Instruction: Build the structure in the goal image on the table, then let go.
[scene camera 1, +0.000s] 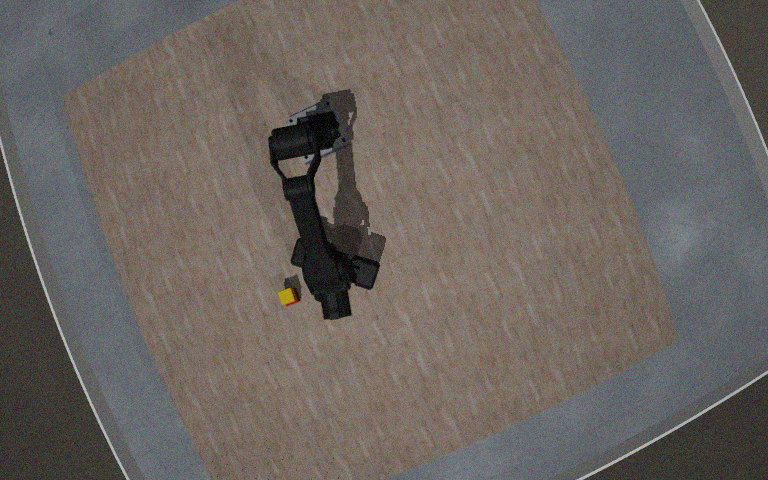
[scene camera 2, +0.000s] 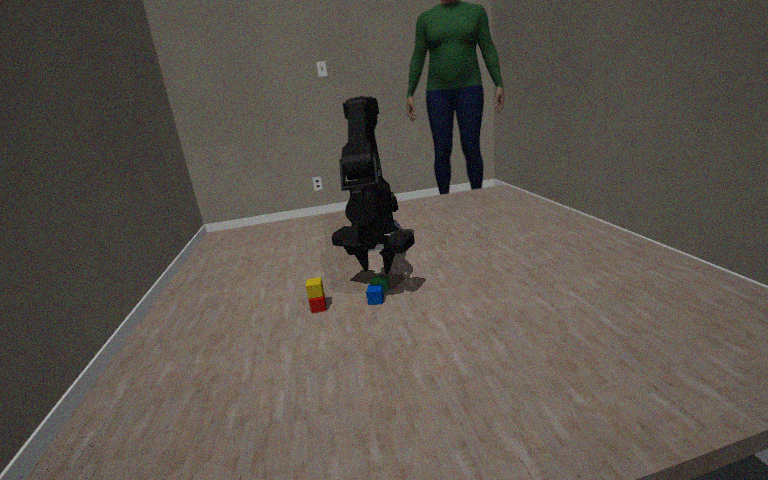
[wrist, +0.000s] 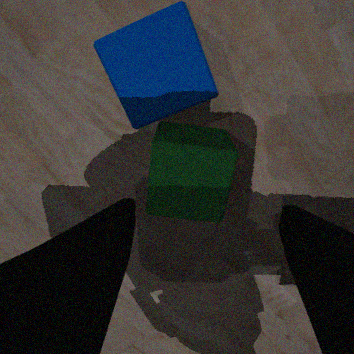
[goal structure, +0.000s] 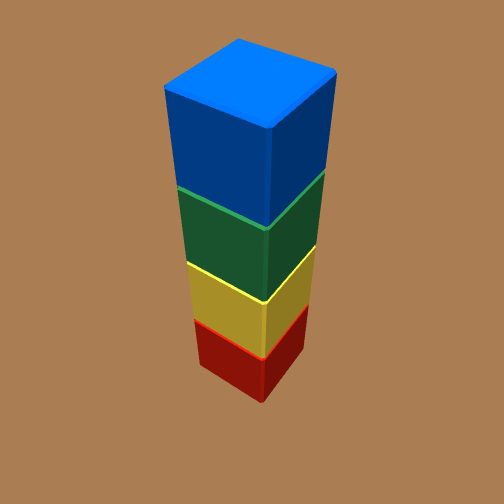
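Observation:
A yellow cube (scene camera 1: 287, 296) (scene camera 2: 314, 287) sits on top of a red cube (scene camera 1: 292, 303) (scene camera 2: 317, 304), left of the gripper in scene camera 2. A blue cube (scene camera 2: 374, 294) (wrist: 155, 55) lies on the table. A green cube (scene camera 2: 380, 280) (wrist: 192, 167) lies close to it, on its arm side, and is turned at a different angle; whether the two touch is unclear. My gripper (scene camera 2: 377, 272) (wrist: 208, 213) is open and empty, above the table by the green cube. In the wrist view the green cube shows ahead of and between the fingertips. In scene camera 1 the arm hides the fingertips.
The wood-look table top (scene camera 1: 481, 226) (scene camera 2: 453, 367) carries the cubes and the arm's base plate (scene camera 1: 339, 143). The arm's shadow falls over the green cube and part of the blue one. A person in a green top (scene camera 2: 453, 48) stands behind the table by the walls.

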